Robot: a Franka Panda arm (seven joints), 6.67 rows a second.
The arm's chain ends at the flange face. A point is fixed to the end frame.
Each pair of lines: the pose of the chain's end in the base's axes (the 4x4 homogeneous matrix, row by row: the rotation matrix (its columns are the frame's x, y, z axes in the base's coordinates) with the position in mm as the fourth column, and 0 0 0 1 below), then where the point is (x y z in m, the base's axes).
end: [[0.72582 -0.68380 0.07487 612.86], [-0.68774 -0.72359 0.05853 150.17], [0.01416 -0.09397 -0.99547 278.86], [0 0 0 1]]
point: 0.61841 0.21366 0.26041
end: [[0.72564 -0.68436 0.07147 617.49], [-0.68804 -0.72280 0.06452 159.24], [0.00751 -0.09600 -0.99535 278.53], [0 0 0 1]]
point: 0.62299 0.22284 0.26044
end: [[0.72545 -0.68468 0.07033 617.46], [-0.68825 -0.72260 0.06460 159.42], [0.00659 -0.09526 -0.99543 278.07], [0 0 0 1]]
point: 0.62296 0.22302 0.25998
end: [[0.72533 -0.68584 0.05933 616.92], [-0.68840 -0.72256 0.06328 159.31], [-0.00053 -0.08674 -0.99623 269.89], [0 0 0 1]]
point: 0.62223 0.22288 0.25166
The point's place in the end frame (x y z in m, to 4 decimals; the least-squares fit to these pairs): -0.0399 -0.0480 0.0225
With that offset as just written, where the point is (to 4 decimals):
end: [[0.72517 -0.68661 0.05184 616.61], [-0.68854 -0.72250 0.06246 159.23], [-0.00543 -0.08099 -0.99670 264.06], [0 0 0 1]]
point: 0.6218 0.2228 0.2457
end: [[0.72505 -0.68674 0.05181 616.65], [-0.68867 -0.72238 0.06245 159.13], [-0.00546 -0.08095 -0.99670 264.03], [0 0 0 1]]
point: 0.6218 0.2227 0.2457
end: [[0.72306 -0.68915 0.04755 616.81], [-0.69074 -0.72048 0.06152 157.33], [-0.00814 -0.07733 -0.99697 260.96], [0 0 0 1]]
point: 0.6221 0.2209 0.2426
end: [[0.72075 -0.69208 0.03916 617.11], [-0.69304 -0.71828 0.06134 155.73], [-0.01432 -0.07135 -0.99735 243.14], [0 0 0 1]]
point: 0.6225 0.2192 0.2247
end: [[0.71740 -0.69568 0.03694 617.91], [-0.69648 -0.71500 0.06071 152.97], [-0.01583 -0.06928 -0.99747 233.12], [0 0 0 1]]
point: 0.6235 0.2164 0.2146
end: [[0.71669 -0.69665 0.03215 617.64], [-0.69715 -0.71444 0.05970 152.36], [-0.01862 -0.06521 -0.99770 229.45], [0 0 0 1]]
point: 0.6232 0.2158 0.2109
